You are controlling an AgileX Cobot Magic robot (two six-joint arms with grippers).
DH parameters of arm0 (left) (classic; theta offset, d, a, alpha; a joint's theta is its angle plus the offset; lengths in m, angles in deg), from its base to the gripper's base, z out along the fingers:
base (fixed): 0 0 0 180
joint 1: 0 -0.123 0 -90
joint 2: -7.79 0 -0.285 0
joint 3: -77.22 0 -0.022 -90
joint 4: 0 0.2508 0 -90
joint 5: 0 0 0.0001 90
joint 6: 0 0.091 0 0
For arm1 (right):
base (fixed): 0 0 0 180
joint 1: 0 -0.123 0 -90
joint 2: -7.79 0 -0.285 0
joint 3: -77.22 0 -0.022 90
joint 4: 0 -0.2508 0 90
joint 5: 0 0 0.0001 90
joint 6: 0 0.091 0 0
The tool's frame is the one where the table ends.
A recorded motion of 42 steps. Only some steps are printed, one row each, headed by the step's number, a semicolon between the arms.
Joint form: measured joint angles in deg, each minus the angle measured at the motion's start. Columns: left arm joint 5, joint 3, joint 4, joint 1, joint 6, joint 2; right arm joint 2, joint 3, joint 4, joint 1, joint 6, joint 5.
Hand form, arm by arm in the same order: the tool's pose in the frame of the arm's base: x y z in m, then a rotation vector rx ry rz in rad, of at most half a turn. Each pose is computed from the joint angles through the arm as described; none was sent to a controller.
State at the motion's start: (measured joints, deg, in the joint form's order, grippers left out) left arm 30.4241 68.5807 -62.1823 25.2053 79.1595 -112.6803; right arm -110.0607 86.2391 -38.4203 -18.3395 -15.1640 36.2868
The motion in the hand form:
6: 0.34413 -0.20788 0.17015 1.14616 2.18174 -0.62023; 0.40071 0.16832 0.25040 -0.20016 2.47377 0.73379
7: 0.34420 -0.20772 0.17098 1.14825 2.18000 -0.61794; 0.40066 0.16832 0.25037 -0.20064 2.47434 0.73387
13: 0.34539 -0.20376 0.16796 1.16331 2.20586 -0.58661; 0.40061 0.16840 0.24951 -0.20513 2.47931 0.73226
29: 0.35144 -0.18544 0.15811 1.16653 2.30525 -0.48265; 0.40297 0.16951 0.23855 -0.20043 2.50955 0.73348
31: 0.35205 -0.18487 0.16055 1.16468 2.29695 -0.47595; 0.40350 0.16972 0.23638 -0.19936 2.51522 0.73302
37: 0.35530 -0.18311 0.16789 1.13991 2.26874 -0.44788; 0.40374 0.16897 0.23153 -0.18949 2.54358 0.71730
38: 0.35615 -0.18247 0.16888 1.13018 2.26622 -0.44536; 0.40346 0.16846 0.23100 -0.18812 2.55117 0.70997
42: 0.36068 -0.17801 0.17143 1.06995 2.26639 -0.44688; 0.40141 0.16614 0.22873 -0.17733 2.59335 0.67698
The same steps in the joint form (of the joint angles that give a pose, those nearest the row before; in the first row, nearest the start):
6: 0.69 0.36 0.35 0.00 -0.03 1.06; -0.10 0.02 0.07 0.00 -0.02 0.23
7: 0.72 0.42 0.61 -0.02 -0.16 1.16; -0.10 0.02 0.08 0.00 -0.02 0.27
13: 0.60 0.56 4.34 -0.36 -2.85 0.94; -0.20 0.06 0.24 -0.01 -0.03 0.51
29: 0.28 0.71 15.79 -2.25 -12.15 0.25; -1.62 0.04 0.14 -0.01 0.02 0.82
31: 0.08 0.79 15.87 -2.33 -12.06 0.55; -1.91 0.05 0.16 -0.01 0.06 0.85
37: -1.46 1.02 15.59 -2.54 -11.76 1.38; -2.41 0.10 1.82 -0.01 1.81 1.44
38: -1.74 1.06 15.34 -2.65 -11.72 1.47; -2.42 0.10 2.52 -0.01 2.42 1.67
42: -2.75 1.15 13.39 -3.48 -11.45 1.60; -2.37 0.11 5.85 -0.03 5.66 3.16

